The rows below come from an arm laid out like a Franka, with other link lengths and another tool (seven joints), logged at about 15 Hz.
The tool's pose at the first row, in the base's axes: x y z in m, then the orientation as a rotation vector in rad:
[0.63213 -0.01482 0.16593 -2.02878 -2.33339 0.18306]
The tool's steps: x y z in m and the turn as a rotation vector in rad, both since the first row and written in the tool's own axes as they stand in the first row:
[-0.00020 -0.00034 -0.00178 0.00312 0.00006 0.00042]
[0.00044 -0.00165 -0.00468 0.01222 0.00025 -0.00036]
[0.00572 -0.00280 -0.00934 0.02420 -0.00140 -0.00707]
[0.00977 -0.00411 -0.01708 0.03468 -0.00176 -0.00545]
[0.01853 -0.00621 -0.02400 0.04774 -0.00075 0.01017]
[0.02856 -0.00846 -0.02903 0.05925 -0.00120 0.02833]
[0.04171 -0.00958 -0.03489 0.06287 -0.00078 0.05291]
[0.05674 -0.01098 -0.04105 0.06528 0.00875 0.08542]
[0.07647 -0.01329 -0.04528 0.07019 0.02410 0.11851]
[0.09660 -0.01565 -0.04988 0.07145 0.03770 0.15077]
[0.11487 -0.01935 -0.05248 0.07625 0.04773 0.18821]
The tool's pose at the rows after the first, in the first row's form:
[0.63202 -0.01496 0.16774 -2.02786 -2.33117 0.18653]
[0.63096 -0.01433 0.17075 -2.02275 -2.32663 0.19654]
[0.62960 -0.00898 0.17527 -2.00989 -2.32718 0.21146]
[0.62859 -0.00469 0.18293 -2.00720 -2.31977 0.22358]
[0.62606 0.00411 0.18965 -2.01944 -2.29654 0.23758]
[0.62298 0.01402 0.19447 -2.03568 -2.27244 0.25143]
[0.62067 0.02723 0.19983 -2.06256 -2.24591 0.25586]
[0.61784 0.04227 0.20544 -2.09522 -2.20679 0.24954]
[0.61325 0.06173 0.20904 -2.12420 -2.16208 0.23982]
[0.60859 0.08159 0.21299 -2.15391 -2.12082 0.22793]
[0.60265 0.09932 0.21520 -2.18820 -2.07369 0.22379]

